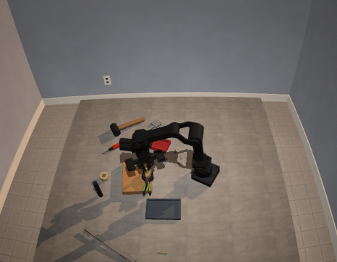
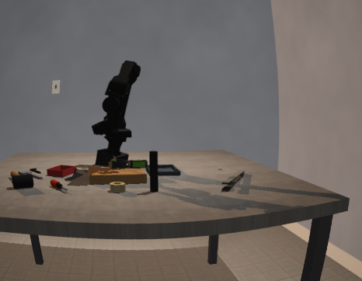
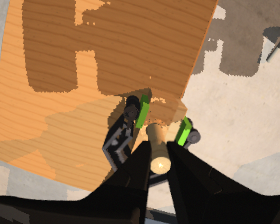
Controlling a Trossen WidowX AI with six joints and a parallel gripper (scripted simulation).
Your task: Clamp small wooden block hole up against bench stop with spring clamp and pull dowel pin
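Right now my hand is 40 mm above the dowel pin. From my hand the other things lie so: wooden board (100 mm below, 60 mm ahead, 10 mm to the left); then bench stop (70 mm below, 10 mm to the right, 10 mm behind); then small wooden block (70 mm below).
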